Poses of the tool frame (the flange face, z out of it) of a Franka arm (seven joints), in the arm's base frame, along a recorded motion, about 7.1 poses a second.
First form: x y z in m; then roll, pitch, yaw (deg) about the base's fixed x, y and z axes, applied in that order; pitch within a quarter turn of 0, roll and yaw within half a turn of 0.
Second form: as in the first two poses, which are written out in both.
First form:
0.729 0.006 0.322 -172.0 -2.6 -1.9
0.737 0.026 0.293 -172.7 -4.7 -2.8
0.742 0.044 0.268 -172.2 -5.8 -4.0
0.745 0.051 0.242 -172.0 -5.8 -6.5
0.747 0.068 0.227 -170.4 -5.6 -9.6
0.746 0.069 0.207 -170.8 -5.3 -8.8
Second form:
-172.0 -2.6 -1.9 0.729 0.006 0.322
-172.7 -4.7 -2.8 0.737 0.026 0.293
-172.2 -5.8 -4.0 0.742 0.044 0.268
-172.0 -5.8 -6.5 0.745 0.051 0.242
-170.4 -5.6 -9.6 0.747 0.068 0.227
-170.8 -5.3 -8.8 0.746 0.069 0.207

